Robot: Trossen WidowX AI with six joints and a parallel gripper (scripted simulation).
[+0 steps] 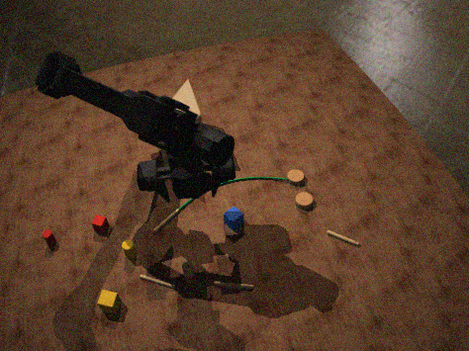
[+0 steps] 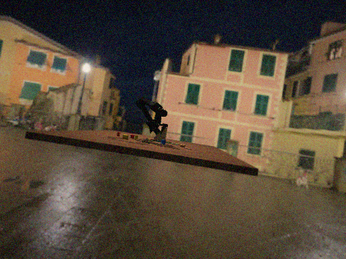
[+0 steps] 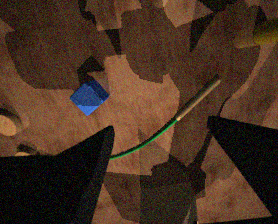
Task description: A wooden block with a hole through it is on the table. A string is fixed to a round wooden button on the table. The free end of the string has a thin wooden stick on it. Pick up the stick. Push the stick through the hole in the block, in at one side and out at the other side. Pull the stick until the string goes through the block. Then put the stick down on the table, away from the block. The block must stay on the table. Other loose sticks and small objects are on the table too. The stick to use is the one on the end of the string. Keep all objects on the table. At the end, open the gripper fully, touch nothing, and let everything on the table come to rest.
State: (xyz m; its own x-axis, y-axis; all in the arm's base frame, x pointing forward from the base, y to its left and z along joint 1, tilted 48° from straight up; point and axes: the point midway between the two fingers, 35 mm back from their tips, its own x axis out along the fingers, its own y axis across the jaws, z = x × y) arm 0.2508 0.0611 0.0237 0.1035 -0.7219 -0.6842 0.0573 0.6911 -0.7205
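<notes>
The thin wooden stick is 10 mm behind my gripper tip, 50 mm to the right of it and 60 mm below it. The rest, counted from my gripper tip: wooden peg (140 mm ahead, 30 mm to the right, 50 mm below); then yellow cylinder (70 mm ahead, 140 mm to the right, 50 mm below); then blue cube (30 mm ahead, 80 mm to the left, 50 mm below).
</notes>
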